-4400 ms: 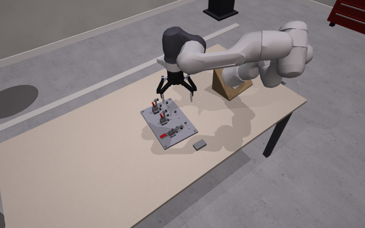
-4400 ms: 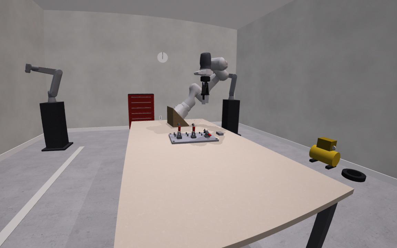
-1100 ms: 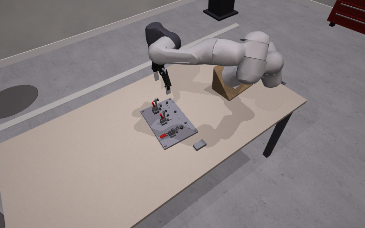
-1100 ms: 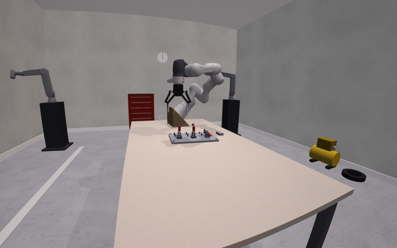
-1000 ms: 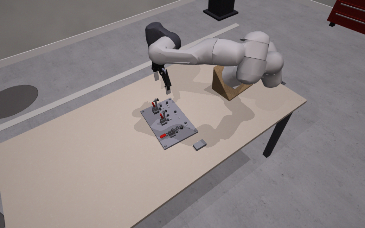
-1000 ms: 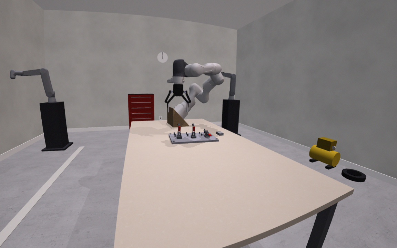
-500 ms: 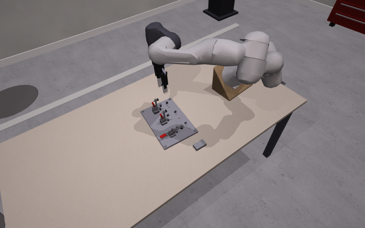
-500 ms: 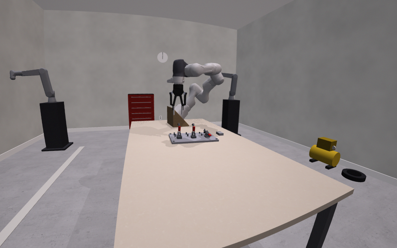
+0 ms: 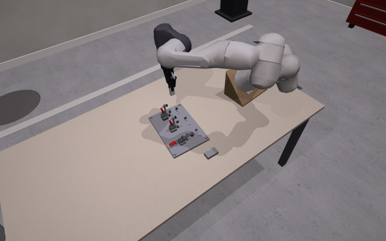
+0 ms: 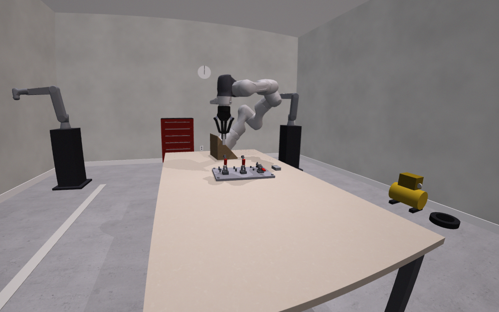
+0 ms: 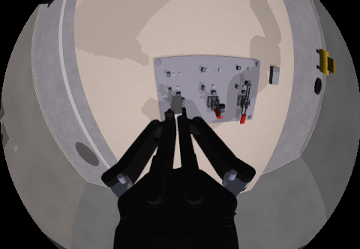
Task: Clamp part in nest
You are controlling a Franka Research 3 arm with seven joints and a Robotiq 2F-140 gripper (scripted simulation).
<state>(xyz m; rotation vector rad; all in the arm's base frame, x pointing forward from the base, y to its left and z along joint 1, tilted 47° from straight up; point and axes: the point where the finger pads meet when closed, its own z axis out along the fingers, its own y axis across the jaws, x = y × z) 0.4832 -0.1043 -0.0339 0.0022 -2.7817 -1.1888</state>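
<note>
Right now the part is 10 mm behind my hand, 370 mm to the left of it and 200 mm below it. From my hand the other things lie so: grey fixture plate: 50 mm ahead, 110 mm to the left, 210 mm below.
</note>
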